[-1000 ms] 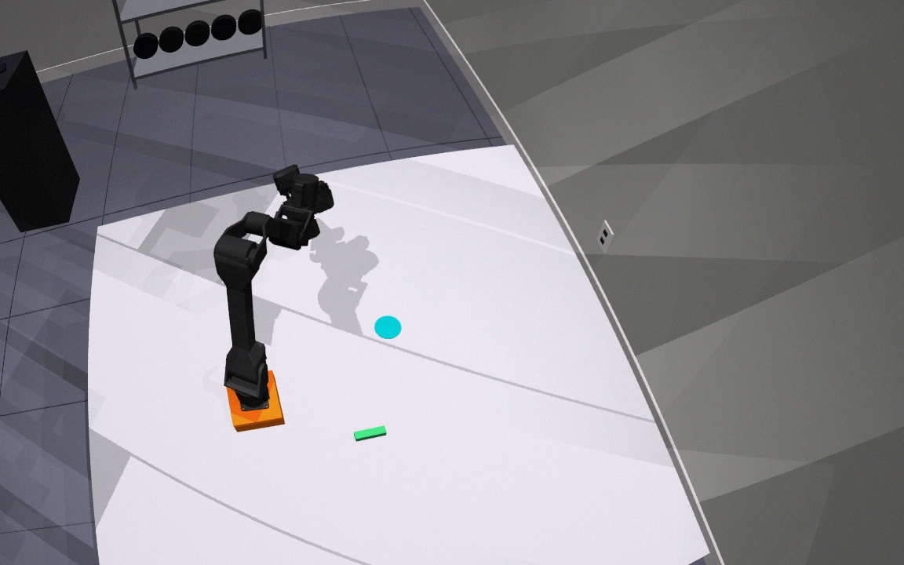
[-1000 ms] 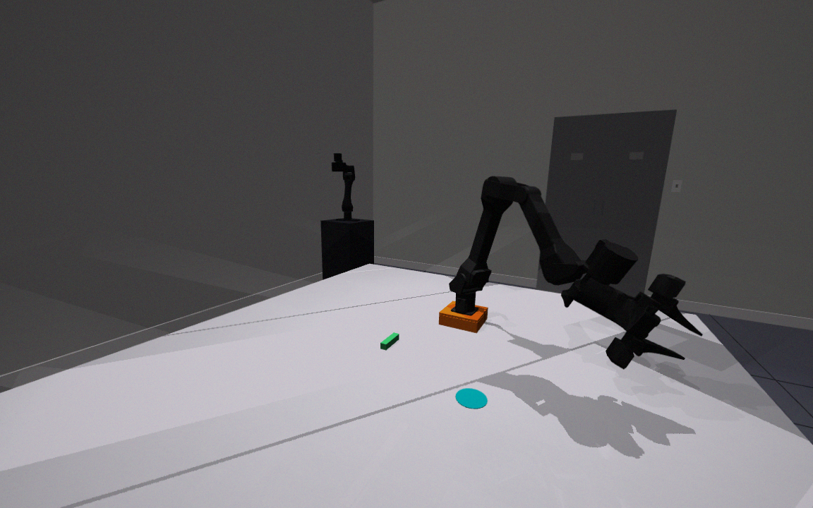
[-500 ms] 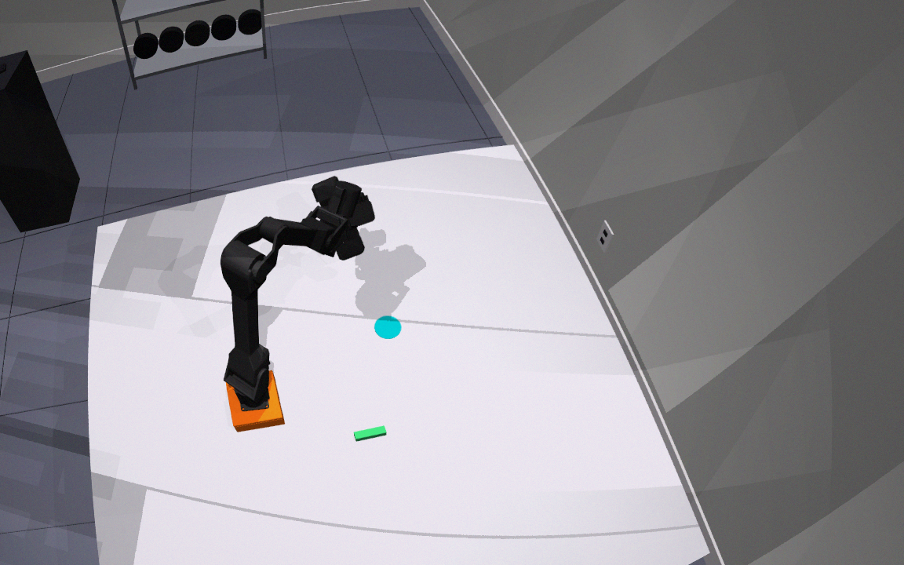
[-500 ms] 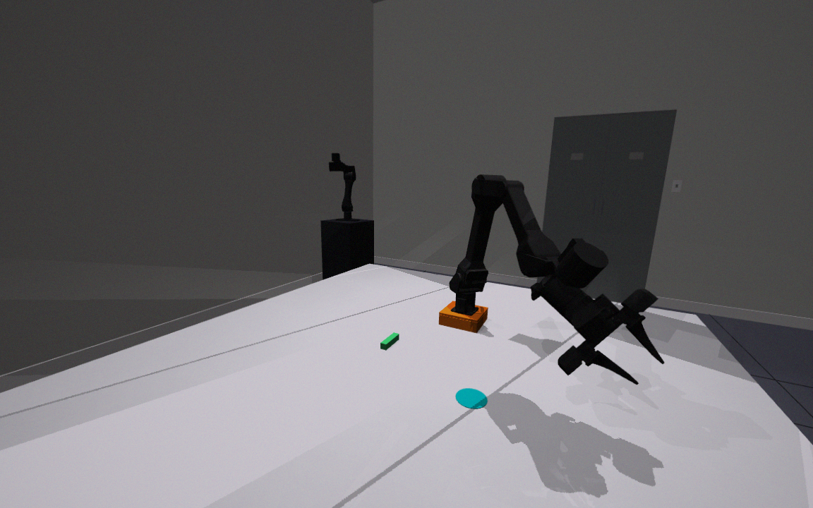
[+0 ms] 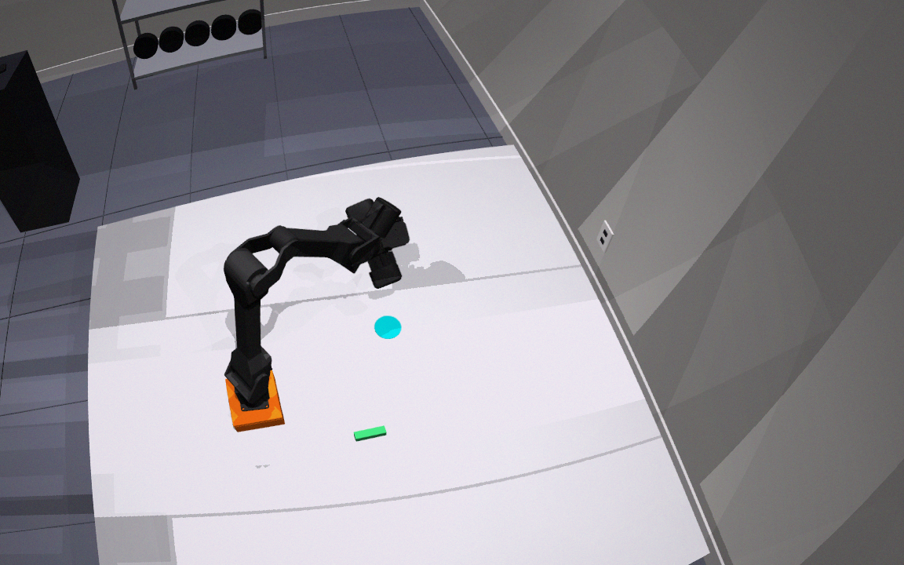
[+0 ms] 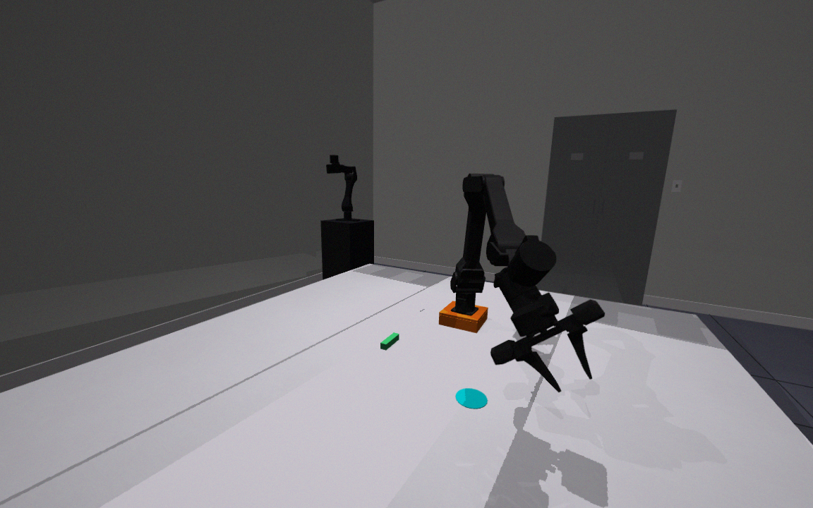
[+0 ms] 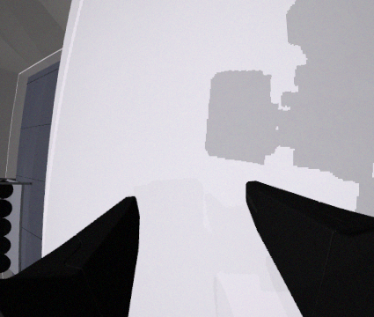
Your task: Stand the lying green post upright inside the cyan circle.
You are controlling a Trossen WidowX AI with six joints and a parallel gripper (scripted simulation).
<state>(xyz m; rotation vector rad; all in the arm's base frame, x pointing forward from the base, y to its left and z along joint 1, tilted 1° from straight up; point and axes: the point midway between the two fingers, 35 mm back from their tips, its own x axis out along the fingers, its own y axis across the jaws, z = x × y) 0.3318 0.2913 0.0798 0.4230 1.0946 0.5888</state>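
The green post is 420 mm to the right of my gripper tip, 110 mm behind it and 90 mm below it. The rest, counted from my gripper tip: cyan circle: 170 mm to the right, 100 mm below, 20 mm behind.
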